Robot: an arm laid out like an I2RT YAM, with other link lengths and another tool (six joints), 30 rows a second.
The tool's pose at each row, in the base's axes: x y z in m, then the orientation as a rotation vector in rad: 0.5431 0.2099 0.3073 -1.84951 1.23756 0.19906; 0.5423 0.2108 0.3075 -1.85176 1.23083 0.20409; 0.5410 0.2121 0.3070 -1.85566 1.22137 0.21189; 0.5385 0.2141 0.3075 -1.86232 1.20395 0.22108; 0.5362 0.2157 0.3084 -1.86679 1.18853 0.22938; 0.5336 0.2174 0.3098 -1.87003 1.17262 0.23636
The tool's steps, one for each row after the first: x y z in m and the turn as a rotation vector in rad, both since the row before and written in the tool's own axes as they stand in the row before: -0.0011 0.0004 0.0003 -0.00249 -0.00574 -0.00324; -0.0012 0.0012 0.0009 -0.00445 -0.00820 -0.00455; -0.0029 0.0015 0.0004 -0.00557 -0.01231 -0.01005; -0.0027 0.0011 0.0000 -0.00395 -0.01147 -0.00836; -0.0032 0.0010 -0.0003 -0.00235 -0.01139 -0.00875
